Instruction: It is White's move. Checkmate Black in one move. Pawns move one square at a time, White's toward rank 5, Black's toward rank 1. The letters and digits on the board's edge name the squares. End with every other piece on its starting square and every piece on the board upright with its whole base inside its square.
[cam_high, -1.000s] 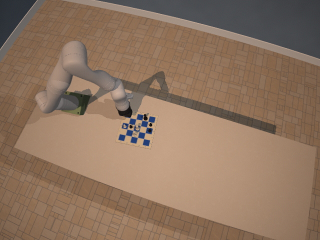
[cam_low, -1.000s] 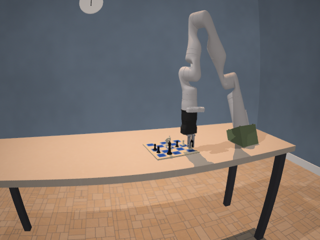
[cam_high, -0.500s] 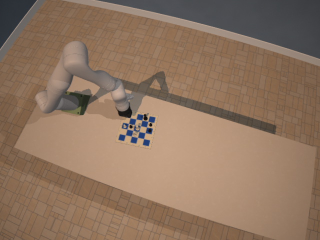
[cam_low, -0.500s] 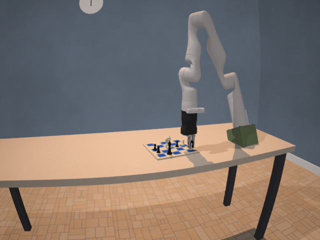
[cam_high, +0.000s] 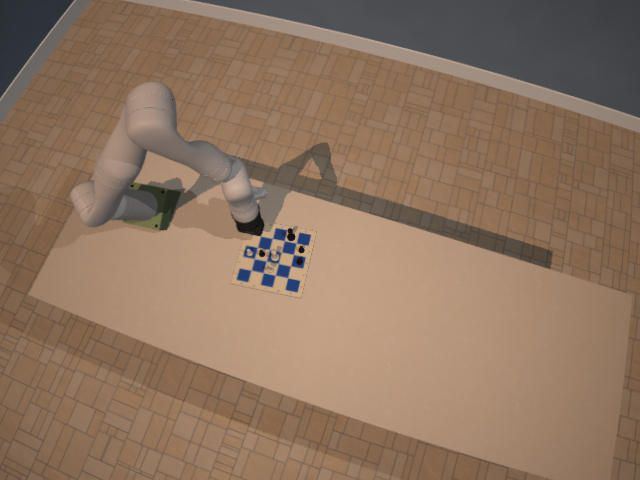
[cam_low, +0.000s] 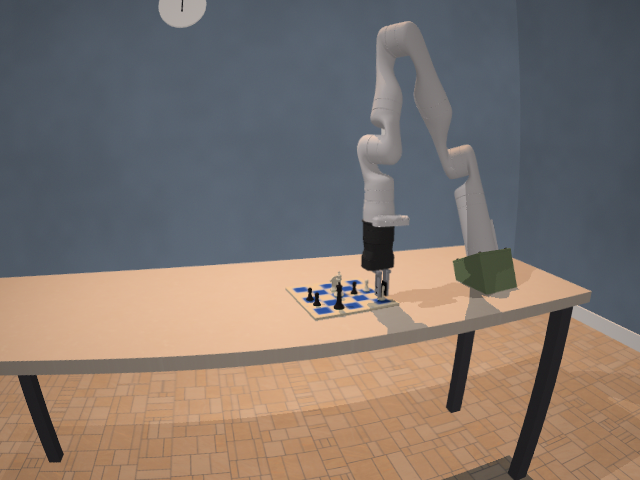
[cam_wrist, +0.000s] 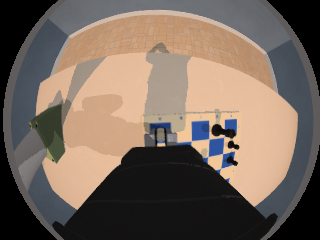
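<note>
My gripper is now 80 mm short of the blue-and-cream chessboard, 70 mm to the left of it and 30 mm above it.
</note>
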